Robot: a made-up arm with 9 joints.
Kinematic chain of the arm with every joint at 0, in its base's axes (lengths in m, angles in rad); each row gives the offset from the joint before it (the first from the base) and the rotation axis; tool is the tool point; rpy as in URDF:
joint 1: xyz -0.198 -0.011 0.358 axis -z
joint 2: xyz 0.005 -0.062 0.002 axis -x
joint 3: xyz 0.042 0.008 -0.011 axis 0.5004 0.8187 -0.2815
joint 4: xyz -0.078 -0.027 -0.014 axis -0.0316 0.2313 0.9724
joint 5: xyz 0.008 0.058 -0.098 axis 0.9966 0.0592 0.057
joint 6: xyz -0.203 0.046 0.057 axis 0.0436 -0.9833 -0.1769
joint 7: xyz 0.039 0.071 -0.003 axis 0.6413 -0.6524 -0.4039
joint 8: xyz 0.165 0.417 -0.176 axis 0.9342 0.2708 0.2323
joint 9: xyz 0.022 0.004 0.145 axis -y
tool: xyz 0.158 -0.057 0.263 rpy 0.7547 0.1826 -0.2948
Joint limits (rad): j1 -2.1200..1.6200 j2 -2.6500..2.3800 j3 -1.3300..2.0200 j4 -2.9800..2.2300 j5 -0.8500..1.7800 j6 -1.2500..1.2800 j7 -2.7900..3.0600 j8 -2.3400..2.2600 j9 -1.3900..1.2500
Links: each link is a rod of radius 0.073 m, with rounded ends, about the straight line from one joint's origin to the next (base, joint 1, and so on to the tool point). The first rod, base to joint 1, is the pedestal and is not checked.
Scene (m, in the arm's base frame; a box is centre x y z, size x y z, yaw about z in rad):
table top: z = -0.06
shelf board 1: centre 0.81 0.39 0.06 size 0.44 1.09 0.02 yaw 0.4
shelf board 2: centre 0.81 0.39 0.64 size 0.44 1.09 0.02 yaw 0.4
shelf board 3: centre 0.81 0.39 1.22 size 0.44 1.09 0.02 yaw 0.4
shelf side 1: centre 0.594 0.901 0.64 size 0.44 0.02 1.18 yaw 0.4
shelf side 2: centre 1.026 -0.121 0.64 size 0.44 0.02 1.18 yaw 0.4
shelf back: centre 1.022 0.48 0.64 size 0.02 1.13 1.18 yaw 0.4
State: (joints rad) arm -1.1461 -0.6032 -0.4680 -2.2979 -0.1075 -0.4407 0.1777 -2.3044 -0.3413
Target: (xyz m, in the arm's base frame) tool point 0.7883 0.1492 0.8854
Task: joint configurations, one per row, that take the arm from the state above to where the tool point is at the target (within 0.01 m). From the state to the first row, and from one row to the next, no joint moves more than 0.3 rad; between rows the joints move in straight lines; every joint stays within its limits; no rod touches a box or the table.
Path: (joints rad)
1: -1.1879 -0.6560 -0.4245 -2.2405 -0.0816 -0.4483 0.2703 -2.2099 -0.5995
2: -1.2297 -0.7088 -0.3810 -2.1831 -0.0557 -0.4558 0.3628 -2.1153 -0.8578
3: -1.2715 -0.7616 -0.3375 -2.1257 -0.0298 -0.4634 0.4554 -2.0208 -1.1160
4: -1.3133 -0.8144 -0.2940 -2.0683 -0.0039 -0.4709 0.5479 -1.9262 -1.3743
5: -1.2744 -0.5917 -0.5035 -2.0832 0.0884 -0.4923 0.4433 -1.9402 -1.1428
6: -1.2356 -0.3691 -0.7130 -2.0982 0.1807 -0.5137 0.3387 -1.9541 -0.9113
7: -1.1745 -0.3644 -0.7491 -2.2084 0.1263 -0.5394 0.2408 -2.0634 -0.6375
8: -1.1135 -0.3597 -0.7852 -2.3187 0.0719 -0.5652 0.1430 -2.1727 -0.3638
9: -1.0525 -0.3550 -0.8212 -2.4290 0.0176 -0.5910 0.0452 -2.2819 -0.0900

